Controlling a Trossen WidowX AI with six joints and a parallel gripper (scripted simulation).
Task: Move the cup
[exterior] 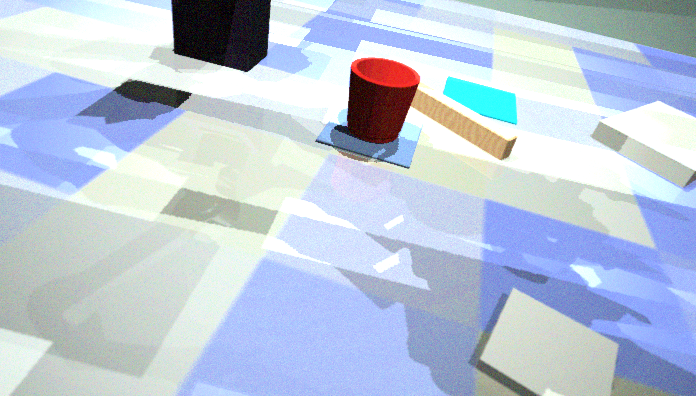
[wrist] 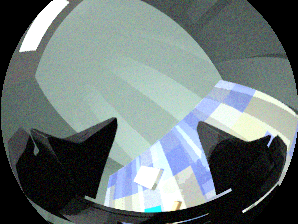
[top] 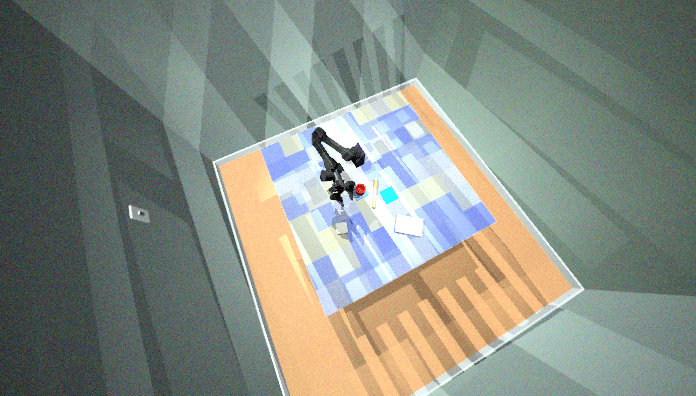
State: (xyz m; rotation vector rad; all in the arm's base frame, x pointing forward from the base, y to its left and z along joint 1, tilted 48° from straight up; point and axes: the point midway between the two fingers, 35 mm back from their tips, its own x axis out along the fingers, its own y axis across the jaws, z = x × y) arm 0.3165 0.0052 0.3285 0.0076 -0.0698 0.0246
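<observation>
My gripper tip is now 130 mm past the dark red cup, 150 mm to the right of it and 290 mm above it. Also, from my gripper tip: light blue pad 130 mm behind, 150 mm to the left, 340 mm below; wooden bar 80 mm behind, 240 mm to the left, 330 mm below.
</observation>
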